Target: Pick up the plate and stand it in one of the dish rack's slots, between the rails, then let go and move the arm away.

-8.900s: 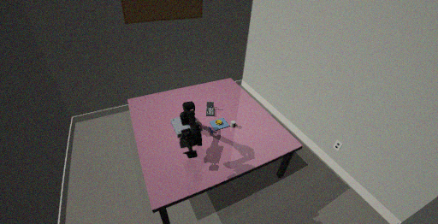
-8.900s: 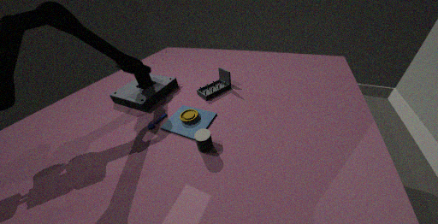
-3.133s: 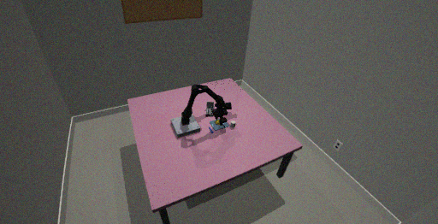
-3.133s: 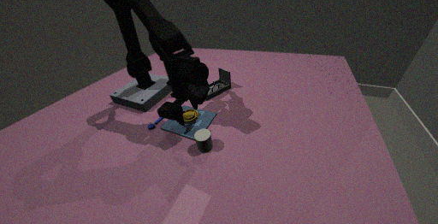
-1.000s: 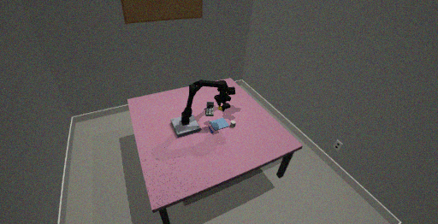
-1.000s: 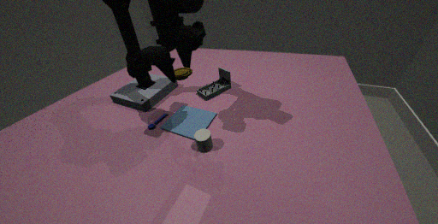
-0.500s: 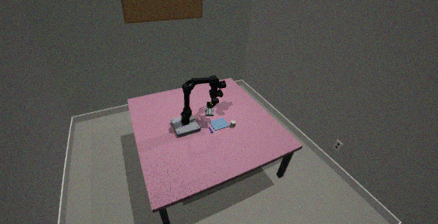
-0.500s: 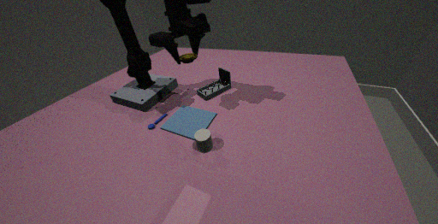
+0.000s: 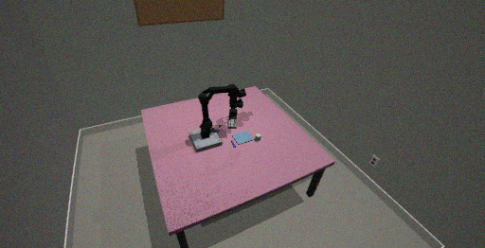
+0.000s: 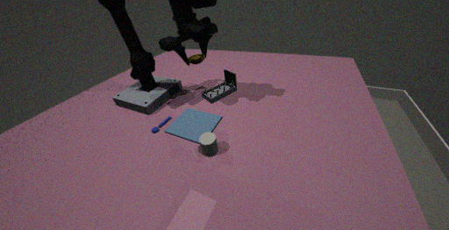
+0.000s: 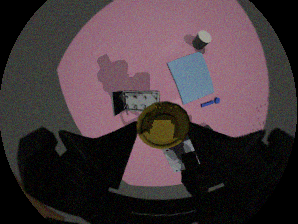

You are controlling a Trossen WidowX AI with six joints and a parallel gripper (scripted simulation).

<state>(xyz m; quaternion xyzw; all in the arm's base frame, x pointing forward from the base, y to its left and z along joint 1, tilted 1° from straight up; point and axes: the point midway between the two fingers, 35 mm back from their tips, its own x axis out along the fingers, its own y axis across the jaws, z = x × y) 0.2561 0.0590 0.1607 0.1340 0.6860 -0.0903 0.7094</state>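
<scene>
Right now the dish rack is 15 cm below my gripper tip, 7 cm to the left of it and 3 cm ahead of it. Round my gripper tip: blue spoon 19 cm to the right, 17 cm below, 5 cm behind; blue mat 17 cm below, 13 cm to the right, 5 cm ahead; yellow plate 1 cm above.
</scene>
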